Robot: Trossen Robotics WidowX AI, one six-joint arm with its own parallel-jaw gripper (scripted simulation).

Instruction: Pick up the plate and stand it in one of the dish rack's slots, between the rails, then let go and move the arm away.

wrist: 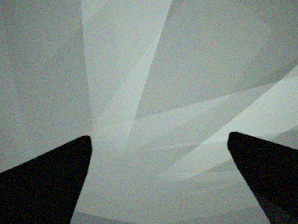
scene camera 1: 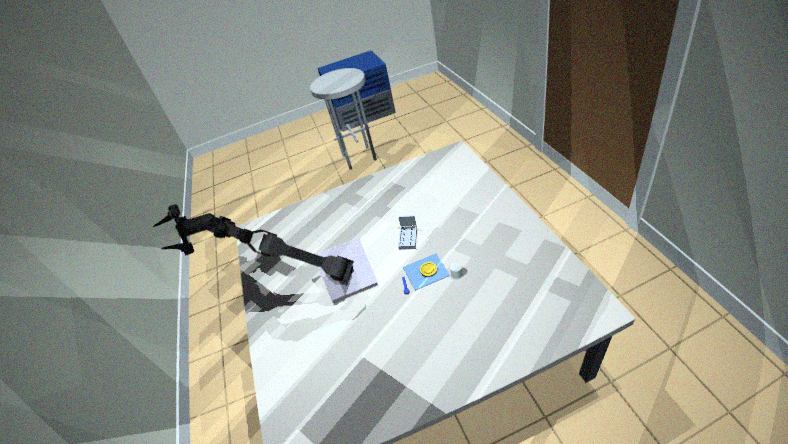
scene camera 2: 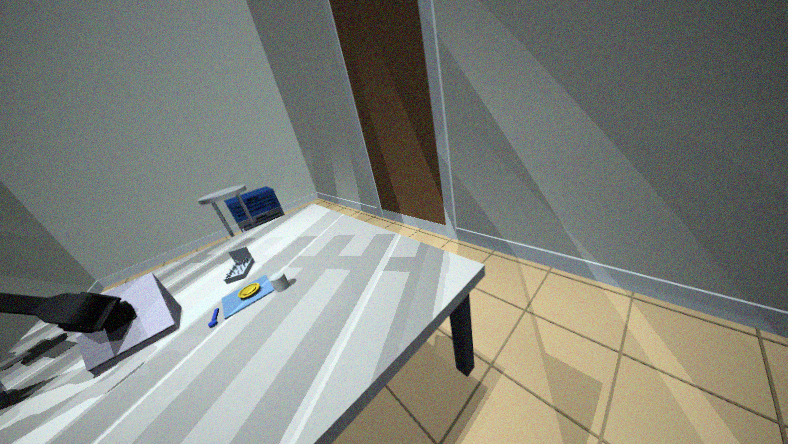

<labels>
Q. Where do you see a light blue cloth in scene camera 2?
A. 232, 304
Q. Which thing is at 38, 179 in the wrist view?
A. The gripper.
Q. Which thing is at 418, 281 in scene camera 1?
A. A light blue cloth.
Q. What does the gripper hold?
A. Nothing.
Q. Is the gripper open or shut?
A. Open.
</labels>
